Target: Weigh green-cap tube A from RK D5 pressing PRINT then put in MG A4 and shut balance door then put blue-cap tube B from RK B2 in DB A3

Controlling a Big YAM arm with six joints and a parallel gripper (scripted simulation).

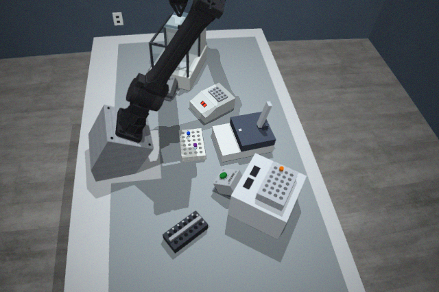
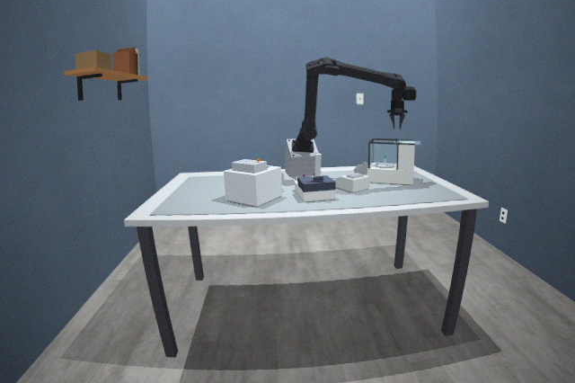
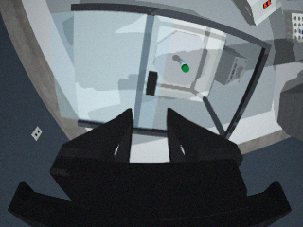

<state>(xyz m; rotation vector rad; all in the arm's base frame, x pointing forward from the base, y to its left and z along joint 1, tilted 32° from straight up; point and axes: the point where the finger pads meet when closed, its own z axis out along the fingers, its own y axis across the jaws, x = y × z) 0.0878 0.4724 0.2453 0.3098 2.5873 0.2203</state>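
My hand is 10 mm short of the balance door, 20 mm to the right of it and 70 mm above it. From my hand the other things lie so: white tube rack 30 mm ahead, 470 mm to the right, 270 mm below; dry block DB 120 mm ahead, 270 mm to the right, 250 mm below; tube B 20 mm ahead, 440 mm to the right, 250 mm below.
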